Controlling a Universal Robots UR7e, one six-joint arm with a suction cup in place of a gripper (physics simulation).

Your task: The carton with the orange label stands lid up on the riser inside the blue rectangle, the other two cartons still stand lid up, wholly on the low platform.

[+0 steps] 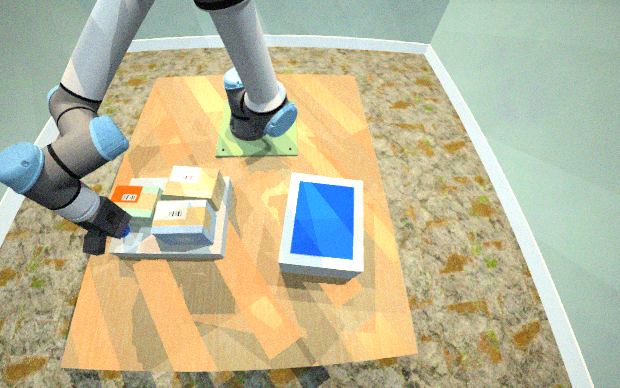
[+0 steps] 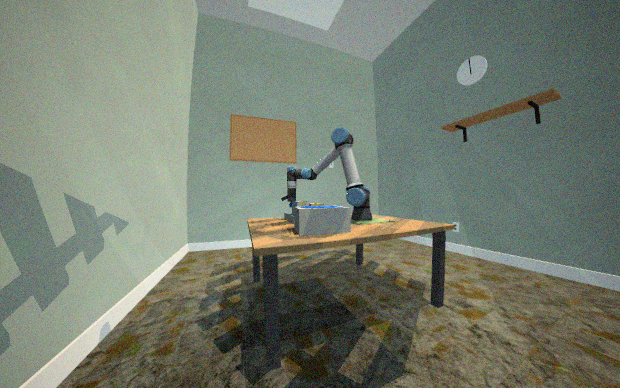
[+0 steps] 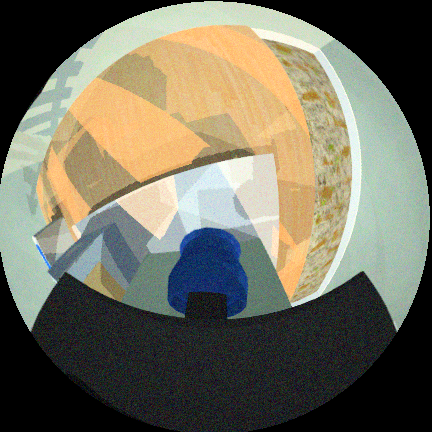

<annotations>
My suction cup (image 3: 208, 261) holds nothing. The cup is 8 cm from the middle of a carton with orange label (image 1: 140, 202), level with it. A riser with blue rectangle (image 1: 322, 235) rests on the table.
</annotations>
